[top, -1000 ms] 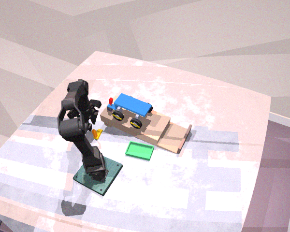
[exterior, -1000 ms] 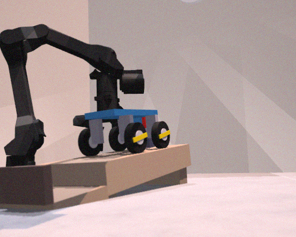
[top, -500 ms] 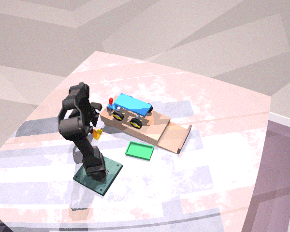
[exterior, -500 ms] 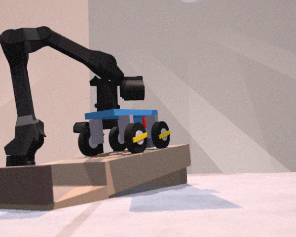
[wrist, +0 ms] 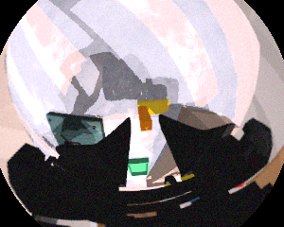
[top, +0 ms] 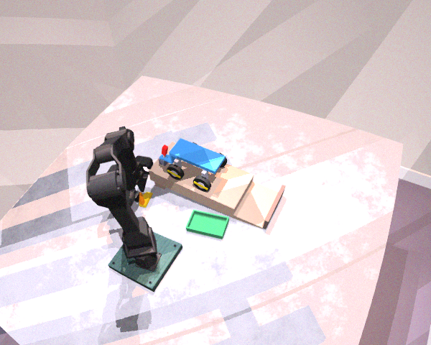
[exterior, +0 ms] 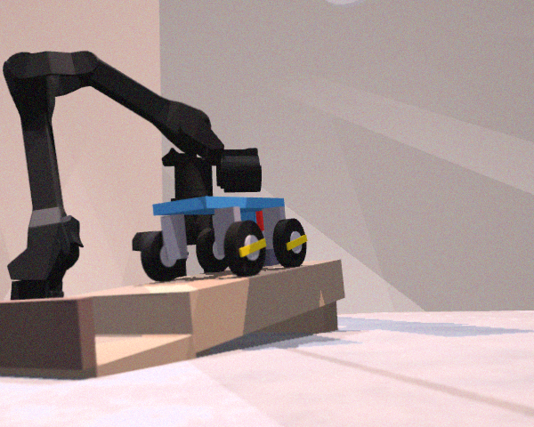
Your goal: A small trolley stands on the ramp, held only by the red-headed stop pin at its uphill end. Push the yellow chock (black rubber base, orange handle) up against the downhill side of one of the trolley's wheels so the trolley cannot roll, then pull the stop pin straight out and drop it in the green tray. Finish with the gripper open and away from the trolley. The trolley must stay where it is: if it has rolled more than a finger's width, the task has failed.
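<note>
Right now my gripper tip is 20 mm short of the yellow chock and 30 mm above it. Also, from my gripper tip: red-headed stop pin (130 mm ahead, 50 mm to the right, 80 mm above); raised lip (80 mm ahead, 430 mm to the right, 20 mm below); blue-topped trolley (130 mm ahead, 160 mm to the right, 60 mm above).
</note>
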